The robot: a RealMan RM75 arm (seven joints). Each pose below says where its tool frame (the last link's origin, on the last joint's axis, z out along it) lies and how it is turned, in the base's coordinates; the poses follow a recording.
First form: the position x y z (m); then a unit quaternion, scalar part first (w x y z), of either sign.
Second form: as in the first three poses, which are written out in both.
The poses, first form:
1: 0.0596 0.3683 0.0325 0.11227 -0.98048 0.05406 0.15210
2: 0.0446 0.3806 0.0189 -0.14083 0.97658 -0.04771 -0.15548
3: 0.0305 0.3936 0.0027 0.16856 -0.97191 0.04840 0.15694
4: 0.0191 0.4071 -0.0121 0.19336 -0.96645 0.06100 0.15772
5: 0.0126 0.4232 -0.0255 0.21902 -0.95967 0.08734 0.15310
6: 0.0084 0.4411 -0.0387 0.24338 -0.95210 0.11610 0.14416
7: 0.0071 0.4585 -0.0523 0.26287 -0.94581 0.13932 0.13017
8: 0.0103 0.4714 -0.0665 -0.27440 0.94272 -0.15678 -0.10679
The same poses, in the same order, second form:
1: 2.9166 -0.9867 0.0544 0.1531 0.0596 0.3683 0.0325
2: 2.8590 -0.9864 0.0482 0.1570 0.0446 0.3806 0.0189
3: 2.8029 -0.9860 0.0491 0.1592 0.0305 0.3936 0.0027
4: 2.7524 -0.9850 0.0622 0.1608 0.0191 0.4071 -0.0121
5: 2.7000 -0.9835 0.0895 0.1569 0.0126 0.4232 -0.0255
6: 2.6499 -0.9816 0.1197 0.1486 0.0084 0.4411 -0.0387
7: 2.6096 -0.9803 0.1444 0.1349 0.0071 0.4585 -0.0523
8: 2.5857 -0.9803 0.1630 0.1111 0.0103 0.4714 -0.0665
